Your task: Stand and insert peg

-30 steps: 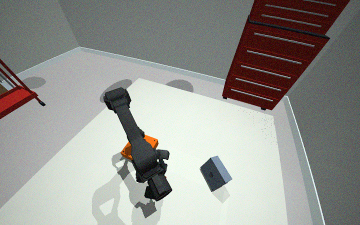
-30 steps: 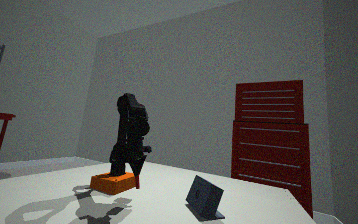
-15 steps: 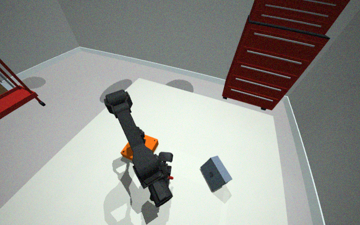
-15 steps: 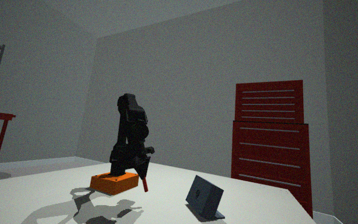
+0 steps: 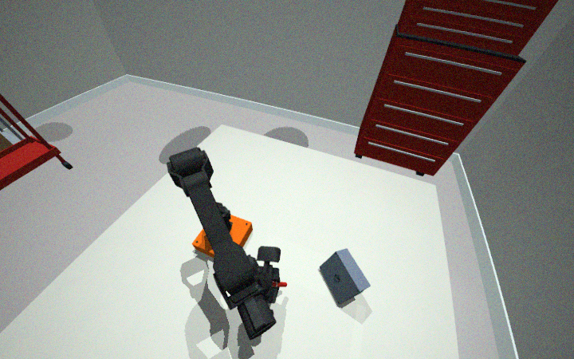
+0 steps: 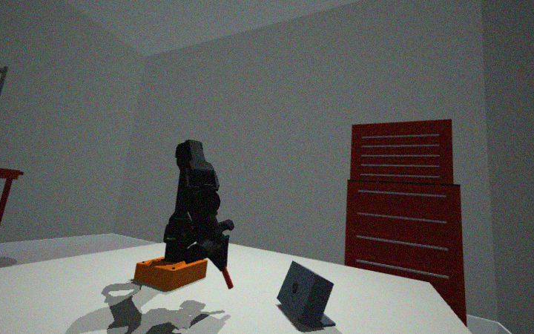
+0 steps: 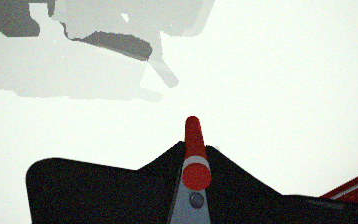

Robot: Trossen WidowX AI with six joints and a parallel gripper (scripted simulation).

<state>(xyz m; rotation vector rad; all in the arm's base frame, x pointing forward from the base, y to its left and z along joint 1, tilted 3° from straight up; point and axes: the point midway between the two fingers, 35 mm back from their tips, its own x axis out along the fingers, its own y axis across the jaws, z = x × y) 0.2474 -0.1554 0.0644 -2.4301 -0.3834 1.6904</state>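
Now: the grey sloped panel 20 cm ahead of my gripper tip, 9 cm to the left of it and 4 cm below it. Also, from my gripper tip: red peg: 1 cm above.
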